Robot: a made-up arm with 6 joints. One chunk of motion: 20 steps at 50 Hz.
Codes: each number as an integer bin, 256 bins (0 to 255) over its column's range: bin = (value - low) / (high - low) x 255, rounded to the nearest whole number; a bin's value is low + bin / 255 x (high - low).
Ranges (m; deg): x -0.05..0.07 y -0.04..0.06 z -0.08..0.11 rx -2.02..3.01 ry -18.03..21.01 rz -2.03..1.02
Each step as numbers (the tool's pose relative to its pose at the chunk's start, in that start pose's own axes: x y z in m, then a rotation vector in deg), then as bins.
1 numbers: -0.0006 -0.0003 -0.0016 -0.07 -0.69 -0.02
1 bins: 105 101 105 99 113 168
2 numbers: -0.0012 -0.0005 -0.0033 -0.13 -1.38 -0.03
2 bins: 104 101 103 96 109 167
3 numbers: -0.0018 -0.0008 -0.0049 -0.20 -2.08 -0.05
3 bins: 102 100 101 92 104 166
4 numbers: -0.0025 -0.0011 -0.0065 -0.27 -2.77 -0.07
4 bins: 101 99 99 89 100 164
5 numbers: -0.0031 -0.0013 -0.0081 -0.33 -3.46 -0.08
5 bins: 100 99 96 86 95 163
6 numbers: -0.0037 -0.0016 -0.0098 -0.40 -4.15 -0.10
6 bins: 98 98 94 82 91 161
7 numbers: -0.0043 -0.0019 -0.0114 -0.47 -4.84 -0.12
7 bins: 97 97 92 79 86 160
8 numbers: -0.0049 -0.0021 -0.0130 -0.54 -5.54 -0.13
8 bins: 96 97 90 75 82 159
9 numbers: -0.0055 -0.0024 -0.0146 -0.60 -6.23 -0.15
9 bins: 95 96 88 72 77 157
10 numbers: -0.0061 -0.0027 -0.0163 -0.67 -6.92 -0.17
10 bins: 93 95 85 68 73 156
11 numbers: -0.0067 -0.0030 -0.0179 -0.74 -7.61 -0.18
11 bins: 92 94 83 65 68 155
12 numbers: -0.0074 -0.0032 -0.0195 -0.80 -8.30 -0.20
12 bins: 91 94 81 62 64 153
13 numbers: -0.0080 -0.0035 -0.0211 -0.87 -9.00 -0.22
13 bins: 89 93 79 58 59 151
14 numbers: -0.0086 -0.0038 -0.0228 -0.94 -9.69 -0.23
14 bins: 88 92 77 55 54 150
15 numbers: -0.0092 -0.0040 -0.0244 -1.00 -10.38 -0.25
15 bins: 87 92 75 52 50 149
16 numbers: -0.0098 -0.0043 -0.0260 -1.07 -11.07 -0.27
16 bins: 85 91 72 48 45 147
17 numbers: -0.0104 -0.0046 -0.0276 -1.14 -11.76 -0.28
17 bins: 84 90 70 45 41 146
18 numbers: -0.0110 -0.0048 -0.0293 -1.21 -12.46 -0.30
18 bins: 83 90 68 41 36 145
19 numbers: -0.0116 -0.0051 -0.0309 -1.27 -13.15 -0.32
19 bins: 82 89 66 38 32 143
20 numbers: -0.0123 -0.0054 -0.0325 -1.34 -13.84 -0.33
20 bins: 80 88 64 34 27 142
